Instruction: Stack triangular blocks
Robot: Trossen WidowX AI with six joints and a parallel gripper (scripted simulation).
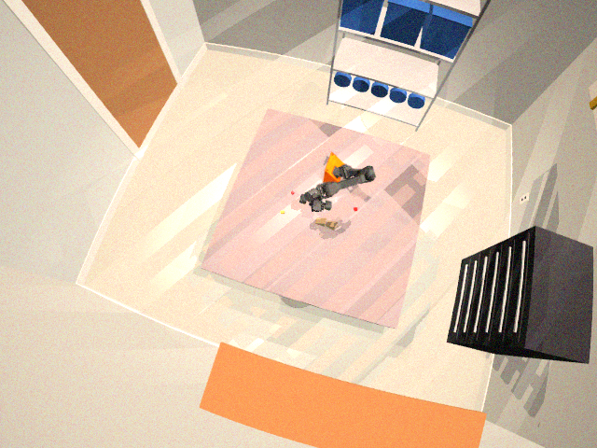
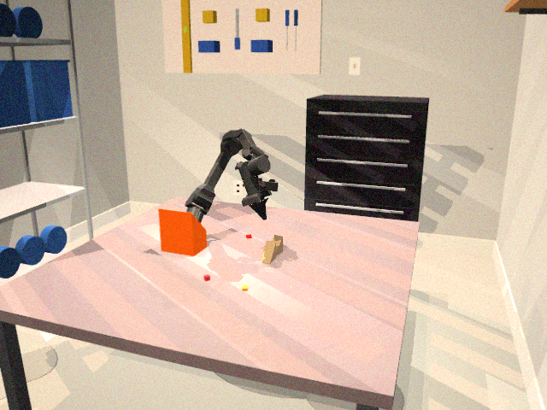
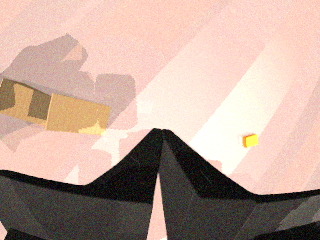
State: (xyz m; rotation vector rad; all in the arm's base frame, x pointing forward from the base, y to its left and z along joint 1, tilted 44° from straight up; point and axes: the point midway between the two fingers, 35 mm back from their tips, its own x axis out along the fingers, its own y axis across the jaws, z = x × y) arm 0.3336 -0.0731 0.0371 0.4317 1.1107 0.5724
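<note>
Now: the tan triangular block 20 mm behind my gripper tip, 80 mm to the left of it and 160 mm below it. From my gripper tip the other things lie so: small yellow cube (20 mm ahead, 190 mm to the right, 180 mm below); small red cube (130 mm behind, 190 mm to the right, 170 mm below).
</note>
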